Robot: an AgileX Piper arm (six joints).
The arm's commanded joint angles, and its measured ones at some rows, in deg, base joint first. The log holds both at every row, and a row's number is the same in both.
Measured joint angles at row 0:
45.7 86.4 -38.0 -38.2 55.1 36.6
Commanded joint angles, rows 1 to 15:
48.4 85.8 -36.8 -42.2 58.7 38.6
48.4 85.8 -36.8 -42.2 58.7 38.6
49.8 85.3 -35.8 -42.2 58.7 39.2
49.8 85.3 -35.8 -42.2 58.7 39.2
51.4 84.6 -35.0 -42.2 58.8 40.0
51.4 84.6 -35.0 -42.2 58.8 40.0
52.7 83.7 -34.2 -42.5 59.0 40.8
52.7 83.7 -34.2 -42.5 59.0 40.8
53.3 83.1 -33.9 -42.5 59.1 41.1
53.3 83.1 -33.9 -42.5 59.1 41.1
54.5 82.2 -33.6 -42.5 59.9 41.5
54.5 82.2 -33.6 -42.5 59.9 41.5
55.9 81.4 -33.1 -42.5 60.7 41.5
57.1 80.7 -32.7 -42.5 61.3 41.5
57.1 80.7 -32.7 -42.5 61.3 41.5
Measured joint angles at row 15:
55.7 81.9 -33.3 -39.3 57.4 40.9
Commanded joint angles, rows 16 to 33:
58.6 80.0 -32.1 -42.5 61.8 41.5
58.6 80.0 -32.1 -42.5 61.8 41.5
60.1 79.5 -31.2 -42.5 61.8 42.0
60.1 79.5 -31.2 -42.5 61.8 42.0
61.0 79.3 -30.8 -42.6 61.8 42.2
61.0 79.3 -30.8 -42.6 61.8 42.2
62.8 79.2 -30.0 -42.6 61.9 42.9
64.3 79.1 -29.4 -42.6 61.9 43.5
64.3 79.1 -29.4 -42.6 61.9 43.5
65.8 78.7 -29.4 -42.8 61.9 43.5
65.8 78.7 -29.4 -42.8 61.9 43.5
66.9 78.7 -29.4 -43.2 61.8 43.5
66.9 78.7 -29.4 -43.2 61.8 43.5
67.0 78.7 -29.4 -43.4 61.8 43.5
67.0 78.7 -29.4 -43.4 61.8 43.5
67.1 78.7 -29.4 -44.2 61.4 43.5
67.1 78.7 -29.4 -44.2 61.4 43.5
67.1 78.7 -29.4 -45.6 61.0 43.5
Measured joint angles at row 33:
67.0 79.2 -29.7 -40.6 59.0 43.0
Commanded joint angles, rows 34 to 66:
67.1 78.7 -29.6 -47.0 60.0 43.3
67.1 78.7 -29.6 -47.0 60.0 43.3
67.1 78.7 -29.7 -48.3 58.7 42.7
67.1 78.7 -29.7 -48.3 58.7 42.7
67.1 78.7 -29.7 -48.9 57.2 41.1
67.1 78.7 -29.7 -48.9 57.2 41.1
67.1 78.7 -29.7 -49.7 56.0 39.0
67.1 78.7 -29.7 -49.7 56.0 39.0
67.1 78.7 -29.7 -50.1 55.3 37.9
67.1 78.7 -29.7 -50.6 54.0 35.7
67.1 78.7 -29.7 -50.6 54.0 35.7
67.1 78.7 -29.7 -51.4 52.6 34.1
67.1 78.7 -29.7 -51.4 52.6 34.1
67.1 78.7 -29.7 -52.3 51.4 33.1
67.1 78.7 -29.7 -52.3 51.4 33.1
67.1 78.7 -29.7 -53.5 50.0 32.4
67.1 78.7 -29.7 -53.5 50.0 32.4
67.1 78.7 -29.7 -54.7 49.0 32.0
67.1 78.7 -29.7 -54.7 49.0 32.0
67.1 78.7 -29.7 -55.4 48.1 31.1
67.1 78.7 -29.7 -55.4 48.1 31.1
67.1 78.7 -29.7 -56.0 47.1 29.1
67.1 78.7 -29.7 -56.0 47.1 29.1
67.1 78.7 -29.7 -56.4 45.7 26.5
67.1 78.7 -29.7 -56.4 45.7 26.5
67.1 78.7 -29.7 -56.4 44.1 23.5
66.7 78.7 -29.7 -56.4 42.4 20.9
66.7 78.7 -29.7 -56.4 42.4 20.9
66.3 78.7 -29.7 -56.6 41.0 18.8
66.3 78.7 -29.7 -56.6 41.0 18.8
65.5 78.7 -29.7 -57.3 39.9 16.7
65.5 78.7 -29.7 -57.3 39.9 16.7
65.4 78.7 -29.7 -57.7 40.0 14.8
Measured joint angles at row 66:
66.1 79.2 -29.5 -53.6 39.1 18.0
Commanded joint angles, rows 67 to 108:
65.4 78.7 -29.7 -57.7 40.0 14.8
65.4 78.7 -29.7 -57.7 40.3 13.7
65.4 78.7 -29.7 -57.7 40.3 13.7
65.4 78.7 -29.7 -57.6 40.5 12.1
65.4 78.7 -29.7 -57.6 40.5 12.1
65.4 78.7 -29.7 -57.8 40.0 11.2
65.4 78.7 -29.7 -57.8 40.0 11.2
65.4 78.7 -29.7 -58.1 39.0 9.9
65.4 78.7 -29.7 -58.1 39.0 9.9
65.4 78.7 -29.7 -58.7 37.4 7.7
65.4 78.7 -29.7 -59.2 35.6 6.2
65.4 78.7 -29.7 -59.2 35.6 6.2
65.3 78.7 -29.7 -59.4 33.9 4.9
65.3 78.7 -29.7 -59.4 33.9 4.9
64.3 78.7 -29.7 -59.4 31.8 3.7
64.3 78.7 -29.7 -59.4 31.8 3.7
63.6 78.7 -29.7 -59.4 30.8 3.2
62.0 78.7 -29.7 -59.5 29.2 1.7
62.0 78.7 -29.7 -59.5 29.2 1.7
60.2 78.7 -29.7 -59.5 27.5 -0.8
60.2 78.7 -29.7 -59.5 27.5 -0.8
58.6 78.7 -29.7 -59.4 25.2 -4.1
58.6 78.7 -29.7 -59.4 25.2 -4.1
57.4 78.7 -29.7 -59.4 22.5 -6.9
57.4 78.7 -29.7 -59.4 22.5 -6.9
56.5 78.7 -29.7 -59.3 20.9 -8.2
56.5 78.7 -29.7 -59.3 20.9 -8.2
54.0 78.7 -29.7 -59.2 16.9 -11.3
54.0 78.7 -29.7 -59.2 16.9 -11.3
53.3 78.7 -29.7 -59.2 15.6 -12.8
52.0 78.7 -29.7 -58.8 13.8 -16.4
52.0 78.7 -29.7 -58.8 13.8 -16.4
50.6 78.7 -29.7 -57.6 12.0 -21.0
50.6 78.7 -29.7 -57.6 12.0 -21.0
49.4 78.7 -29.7 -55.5 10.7 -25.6
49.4 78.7 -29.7 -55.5 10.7 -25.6
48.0 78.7 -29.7 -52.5 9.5 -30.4
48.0 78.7 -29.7 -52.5 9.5 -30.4
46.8 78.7 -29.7 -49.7 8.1 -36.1
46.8 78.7 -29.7 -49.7 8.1 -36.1
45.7 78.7 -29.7 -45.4 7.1 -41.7
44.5 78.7 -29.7 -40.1 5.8 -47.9
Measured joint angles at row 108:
45.8 79.2 -29.3 -45.5 9.9 -39.8
